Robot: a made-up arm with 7 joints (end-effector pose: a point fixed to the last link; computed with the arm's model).
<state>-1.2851 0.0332 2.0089 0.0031 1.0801 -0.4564 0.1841</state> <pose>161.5 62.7 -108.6 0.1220 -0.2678 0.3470 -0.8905</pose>
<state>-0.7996 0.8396 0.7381 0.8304 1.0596 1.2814 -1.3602</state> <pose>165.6 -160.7 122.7 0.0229 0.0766 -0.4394 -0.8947</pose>
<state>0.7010 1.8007 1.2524 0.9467 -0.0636 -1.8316 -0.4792</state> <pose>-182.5 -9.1 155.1 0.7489 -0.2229 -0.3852 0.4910</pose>
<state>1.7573 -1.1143 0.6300 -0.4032 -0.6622 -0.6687 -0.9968</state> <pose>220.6 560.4 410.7 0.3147 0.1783 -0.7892 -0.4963</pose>
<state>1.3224 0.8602 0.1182 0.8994 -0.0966 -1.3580 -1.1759</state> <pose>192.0 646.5 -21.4 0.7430 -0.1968 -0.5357 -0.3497</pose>
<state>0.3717 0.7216 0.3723 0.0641 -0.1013 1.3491 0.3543</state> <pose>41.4 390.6 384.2 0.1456 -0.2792 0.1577 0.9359</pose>
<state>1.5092 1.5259 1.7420 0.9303 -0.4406 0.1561 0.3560</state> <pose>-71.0 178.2 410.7 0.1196 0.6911 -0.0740 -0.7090</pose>
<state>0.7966 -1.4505 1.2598 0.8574 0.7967 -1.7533 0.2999</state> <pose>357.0 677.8 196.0 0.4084 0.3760 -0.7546 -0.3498</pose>
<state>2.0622 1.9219 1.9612 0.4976 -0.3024 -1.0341 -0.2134</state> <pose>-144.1 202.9 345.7 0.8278 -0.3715 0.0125 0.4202</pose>
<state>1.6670 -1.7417 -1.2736 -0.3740 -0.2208 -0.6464 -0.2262</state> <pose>-120.8 102.9 171.4 0.3640 0.8800 -0.2985 0.0623</pose>
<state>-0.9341 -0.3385 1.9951 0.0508 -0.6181 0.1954 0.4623</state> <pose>37.5 -95.6 3.9 0.0969 -0.4627 -0.8574 0.2037</pose>
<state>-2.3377 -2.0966 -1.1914 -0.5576 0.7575 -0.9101 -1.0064</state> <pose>-49.4 417.6 101.9 0.0077 0.7148 -0.6654 0.2153</pose>
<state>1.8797 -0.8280 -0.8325 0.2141 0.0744 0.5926 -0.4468</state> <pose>65.7 435.2 384.9 0.6391 0.3770 -0.6661 -0.0760</pose>
